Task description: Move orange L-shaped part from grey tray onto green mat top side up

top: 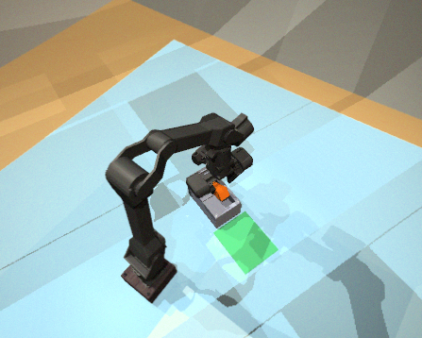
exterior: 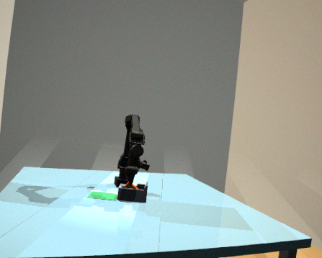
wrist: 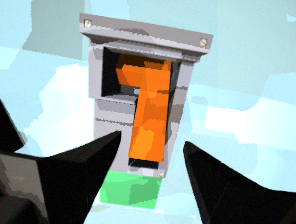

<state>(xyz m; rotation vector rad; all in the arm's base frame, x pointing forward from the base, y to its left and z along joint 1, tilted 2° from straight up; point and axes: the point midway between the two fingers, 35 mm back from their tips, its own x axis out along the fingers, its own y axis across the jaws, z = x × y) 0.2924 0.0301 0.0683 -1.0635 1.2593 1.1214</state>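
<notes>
Right now my gripper tip is 1 cm past the orange l-shaped part, 4 cm to the right of it and 4 cm above it. From my gripper tip the other things lie so: green mat (4 cm behind, 14 cm to the right, 10 cm below).
</notes>
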